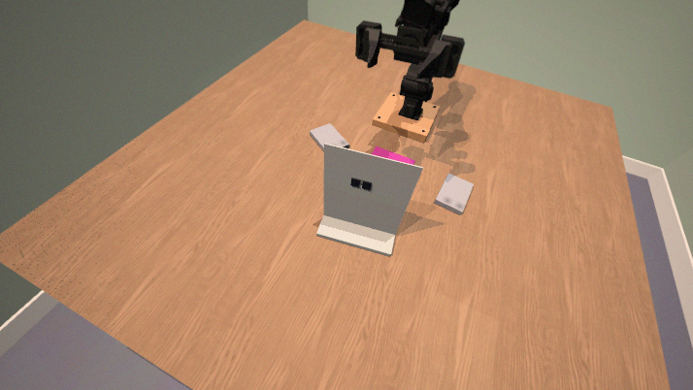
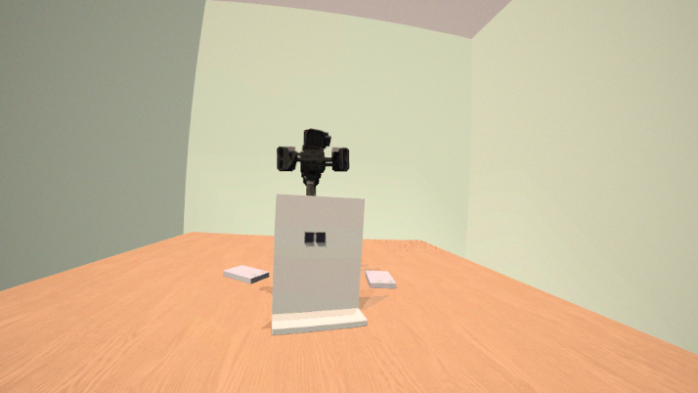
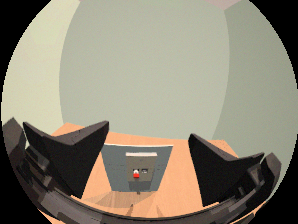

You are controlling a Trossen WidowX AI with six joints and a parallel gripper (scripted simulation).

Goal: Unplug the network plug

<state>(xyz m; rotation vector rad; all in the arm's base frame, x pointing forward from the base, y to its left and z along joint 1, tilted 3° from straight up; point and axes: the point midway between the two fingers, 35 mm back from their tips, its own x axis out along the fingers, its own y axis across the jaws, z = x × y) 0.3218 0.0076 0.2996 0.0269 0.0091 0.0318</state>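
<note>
My gripper tip is 17 cm above the plug, 9 cm short of it and 2 cm to the right of it. From my gripper tip the other things lie so: square (33 cm below, 11 cm behind, 2 cm to the left); panel (23 cm below, 11 cm ahead, 1 cm to the left).
</note>
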